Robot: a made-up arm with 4 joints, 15 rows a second.
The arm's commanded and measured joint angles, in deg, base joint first. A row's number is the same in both.
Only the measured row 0 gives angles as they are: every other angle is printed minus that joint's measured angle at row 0.
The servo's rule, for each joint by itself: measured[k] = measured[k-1] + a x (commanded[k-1-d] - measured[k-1]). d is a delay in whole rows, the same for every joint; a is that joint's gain. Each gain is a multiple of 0.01, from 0.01 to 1. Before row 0 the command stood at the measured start. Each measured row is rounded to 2 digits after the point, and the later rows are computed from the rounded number. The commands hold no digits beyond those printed.
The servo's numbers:
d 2
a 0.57 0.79 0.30 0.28
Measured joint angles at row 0:
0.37 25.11 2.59 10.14
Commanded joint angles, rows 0 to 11:
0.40 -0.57 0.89 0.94
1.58 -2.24 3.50 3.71
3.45 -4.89 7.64 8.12
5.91 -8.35 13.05 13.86
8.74 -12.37 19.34 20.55
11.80 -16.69 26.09 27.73
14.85 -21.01 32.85 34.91
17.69 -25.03 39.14 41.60
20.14 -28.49 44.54 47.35
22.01 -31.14 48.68 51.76
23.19 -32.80 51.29 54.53
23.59 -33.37 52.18 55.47
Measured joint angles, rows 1 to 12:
0.00 0.00 0.00 0.00
0.00 0.00 0.00 0.00
0.23 -0.45 0.27 0.26
1.00 -1.86 1.24 1.23
2.40 -4.25 3.16 3.16
4.40 -7.49 6.13 6.16
6.87 -11.35 10.09 10.19
9.68 -15.57 14.89 15.10
12.63 -19.87 20.28 20.65
15.51 -23.95 25.94 26.52
18.15 -27.54 31.52 32.35
20.35 -30.38 36.67 37.78

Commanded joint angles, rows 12 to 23:
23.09 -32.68 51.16 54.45
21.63 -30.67 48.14 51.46
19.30 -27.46 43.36 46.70
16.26 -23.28 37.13 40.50
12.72 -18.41 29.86 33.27
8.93 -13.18 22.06 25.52
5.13 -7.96 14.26 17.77
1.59 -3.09 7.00 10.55
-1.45 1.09 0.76 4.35
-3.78 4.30 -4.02 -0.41
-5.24 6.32 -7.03 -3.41
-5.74 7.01 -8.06 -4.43
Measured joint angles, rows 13 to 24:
21.97 -32.29 41.06 42.47
22.89 -33.14 44.40 46.11
23.00 -32.78 46.43 48.45
22.22 -31.11 46.94 49.29
20.56 -28.23 45.87 48.56
18.11 -24.32 43.25 46.30
15.04 -19.65 39.23 42.65
11.56 -14.54 34.08 37.85
7.89 -9.34 28.13 32.23
4.30 -4.40 21.79 26.16
1.02 -0.06 15.48 20.05
-1.72 3.38 9.63 14.32

